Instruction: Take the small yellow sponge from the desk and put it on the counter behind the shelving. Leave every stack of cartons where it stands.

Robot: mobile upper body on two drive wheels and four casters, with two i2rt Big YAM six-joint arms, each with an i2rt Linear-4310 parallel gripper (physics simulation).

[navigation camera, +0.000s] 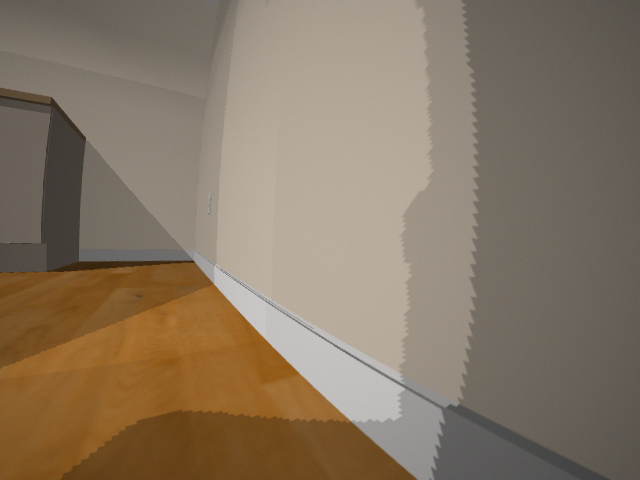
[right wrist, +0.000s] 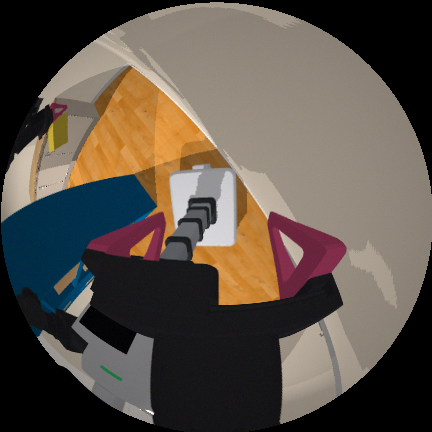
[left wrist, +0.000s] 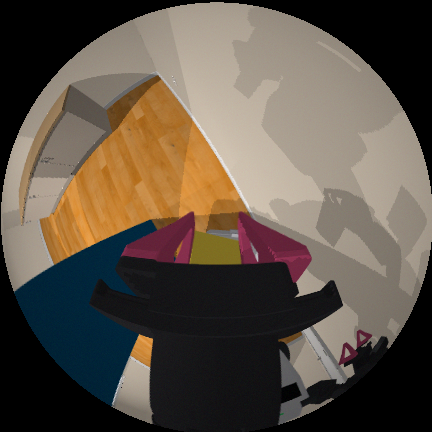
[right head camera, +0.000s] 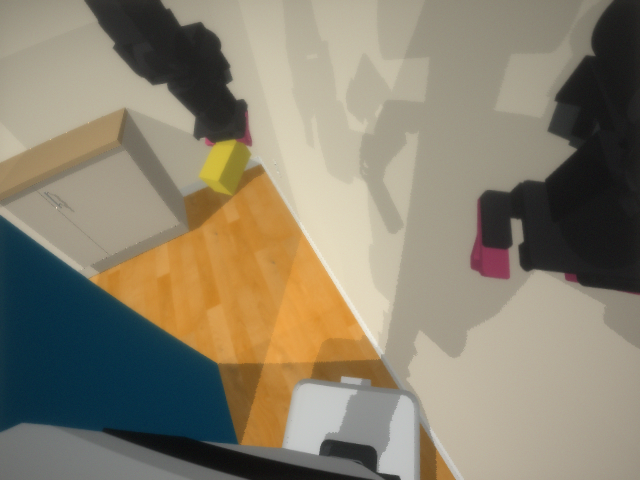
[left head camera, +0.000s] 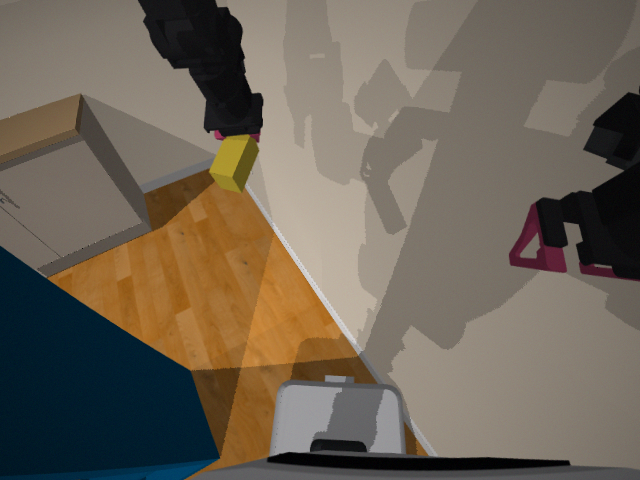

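Pixels of known places: left gripper, between the fingertips: [right wrist: 63,109] [left wrist: 215,217] [right head camera: 242,145]; right gripper, between the fingertips: [right wrist: 216,217] [left wrist: 351,336] [right head camera: 519,268] [left head camera: 546,264]; left arm's base, origin of its link: [right wrist: 63,329].
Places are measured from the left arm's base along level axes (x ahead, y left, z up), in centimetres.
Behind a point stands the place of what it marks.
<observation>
The yellow sponge [left head camera: 232,161] {z -19.3, x 48.4, y 0.1 cm} [right head camera: 224,166] {z -19.5, x 48.4, y -0.9 cm} [left wrist: 216,248] {z -20.6, x 56.7, y 0.0 cm} [right wrist: 60,131] {z -22.0, x 50.7, y -1.2 cm} is held in the air between the fingers of my left gripper [left head camera: 237,136] {z -21.7, x 59.1, y 0.3 cm} [right head camera: 229,141] [left wrist: 215,217] {z -21.7, x 59.1, y 0.3 cm}, which is shut on it. My right gripper [right wrist: 216,217] {z -17.1, x 27.2, y -43.2 cm} is open, with its fingers wide apart, at the right of both head views. The counter [left head camera: 41,131] {z -50.0, x 125.0, y 141.7 cm} [right head camera: 64,157] {z -50.0, x 112.6, y 153.2 cm} [left wrist: 44,142] {z -55.2, x 107.0, y 150.1 cm} [navigation camera: 25,97] {z -52.8, x 119.7, y 127.7 cm}, with a wooden top and pale doors, stands at the left, beyond the shelving. The blue shelving [left head camera: 93,372] {z -62.0, x 18.3, y 43.8 cm} [right head camera: 103,330] {z -56.1, x 24.0, y 47.8 cm} [left wrist: 85,295] {z -37.9, x 22.7, y 46.8 cm} [right wrist: 75,210] {z -52.4, x 20.8, y 45.5 cm} shows its side panel at the left. No carton stack shows in the head views.
A beige wall [left head camera: 320,232] {z -78.7, x 82.9, y -12.1 cm} [right head camera: 341,232] {z -74.2, x 79.2, y -14.7 cm} [navigation camera: 341,206] {z -114.2, x 64.4, y -25.1 cm} with a white skirting board [navigation camera: 310,356] {z -136.5, x 67.2, y -21.5 cm} runs close along the right. A strip of wooden floor [left head camera: 206,289] {z -141.0, x 85.3, y 62.0 cm} [navigation camera: 155,335] {z -141.0, x 78.9, y 13.2 cm} lies between the shelving and this wall. My base [left head camera: 310,413] {z -115.0, x 19.3, y -11.1 cm} [right wrist: 225,220] {z -115.0, x -8.5, y -40.3 cm} stands near the skirting board.
</observation>
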